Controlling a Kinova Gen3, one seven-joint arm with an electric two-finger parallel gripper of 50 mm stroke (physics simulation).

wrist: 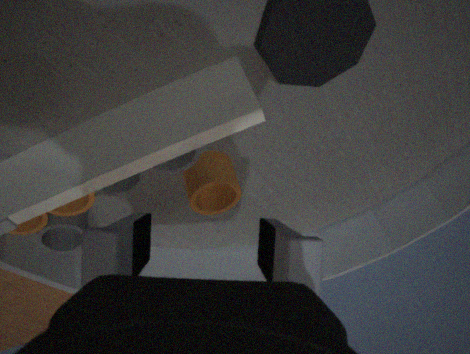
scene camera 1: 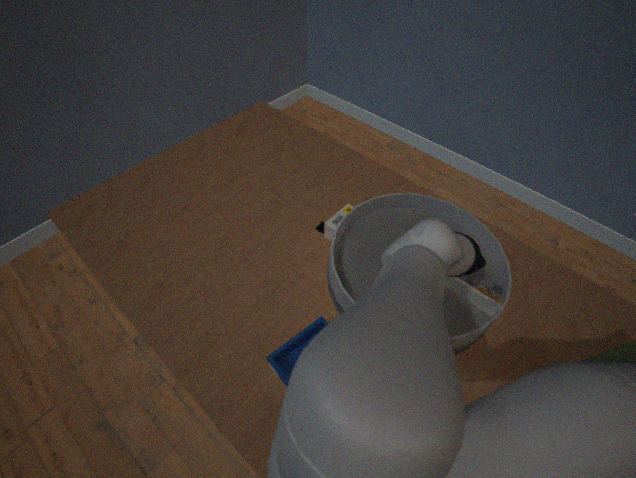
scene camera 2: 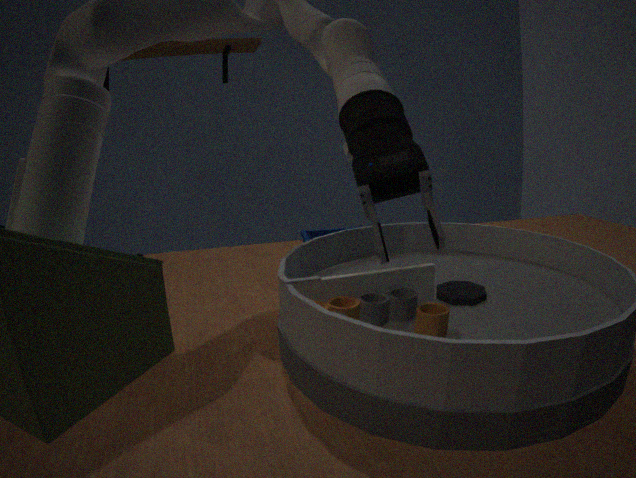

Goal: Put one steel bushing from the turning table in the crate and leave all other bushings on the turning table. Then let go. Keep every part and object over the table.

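Places are measured from the arm's base along level axes (x ahead, y left, z up), in metres.
Pixels of known places: gripper, fingertip midpoint: [wrist: 204, 239] [scene camera 2: 412, 250]; arm's base, link origin: [scene camera 2: 47, 244].
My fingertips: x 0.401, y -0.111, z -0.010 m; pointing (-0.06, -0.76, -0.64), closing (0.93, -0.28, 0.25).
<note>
Ahead of a thing's pixels: the offset from my fingertips to its top centre. "spot": to the spot under its first point.
Steel-grey bushings [scene camera 2: 374, 309] [wrist: 62, 238] stand beside the white divider @[spot: 0.035 m down, 0.047 m back, 0.025 m left] [scene camera 2: 359, 281] [wrist: 130, 167] in the round grey turning table [scene camera 1: 401, 197] [scene camera 2: 462, 375] [wrist: 360, 165]; in the wrist view two are largely hidden by the divider. Orange bushings @[0.048 m down, 0.007 m ahead, 0.037 m right] [scene camera 2: 431, 319] [wrist: 214, 182] stand among them, one nearest the divider's free end. My gripper [scene camera 2: 412, 254] [wrist: 204, 239] is open and empty, above the turning table's floor and clear of the bushings. In scene camera 1 the arm hides its fingers. A dark green crate-like box [scene camera 2: 87, 334] [scene camera 1: 619, 354] stands beside the turning table; its inside is hidden.
A dark eight-sided knob @[0.065 m down, 0.086 m ahead, 0.039 m left] [scene camera 2: 461, 292] [wrist: 315, 40] sits in the turning table. The raised rim surrounds the bushings. A shallow blue tray @[0.076 m down, 0.058 m ahead, 0.379 m left] [scene camera 1: 295, 349] [scene camera 2: 321, 234] lies on the table, partly hidden by the arm. A small white-and-yellow device @[spot: 0.068 m down, 0.314 m ahead, 0.084 m left] [scene camera 1: 336, 222] is at the turning table's outer wall.
</note>
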